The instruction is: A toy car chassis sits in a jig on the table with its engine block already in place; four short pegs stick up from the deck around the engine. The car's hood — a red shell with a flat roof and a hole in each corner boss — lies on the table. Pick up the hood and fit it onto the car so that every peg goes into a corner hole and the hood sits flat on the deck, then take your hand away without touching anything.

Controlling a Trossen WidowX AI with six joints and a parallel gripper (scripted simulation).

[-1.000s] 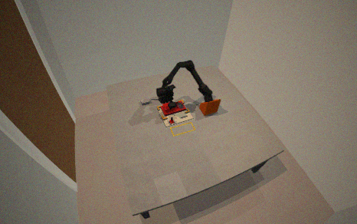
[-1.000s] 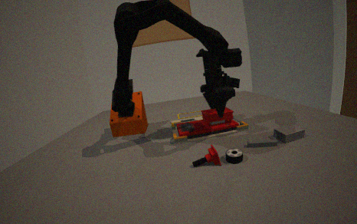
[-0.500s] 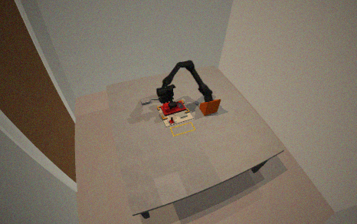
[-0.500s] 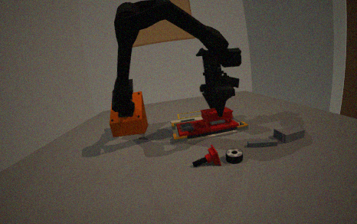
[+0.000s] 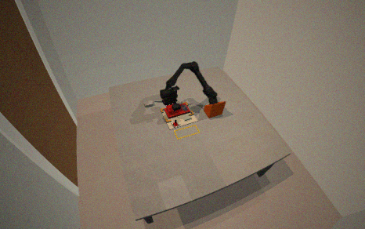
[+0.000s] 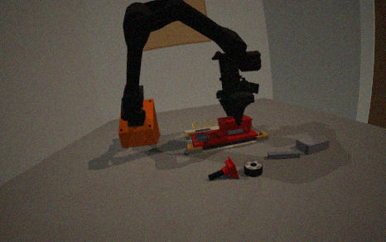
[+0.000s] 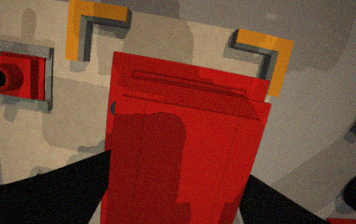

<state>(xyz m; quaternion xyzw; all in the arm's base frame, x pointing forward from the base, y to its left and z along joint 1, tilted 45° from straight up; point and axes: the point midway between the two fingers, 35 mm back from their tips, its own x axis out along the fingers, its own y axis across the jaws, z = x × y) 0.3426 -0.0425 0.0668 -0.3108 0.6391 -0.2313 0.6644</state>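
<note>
Now: gripper tip right at the red hood. The rest, counted from my gripper tip: black wheel 20 cm to the right, 5 cm below, 1 cm behind; then grey engine block 3 cm below; then jig 4 cm below, 3 cm to the left, 3 cm behind.
</note>
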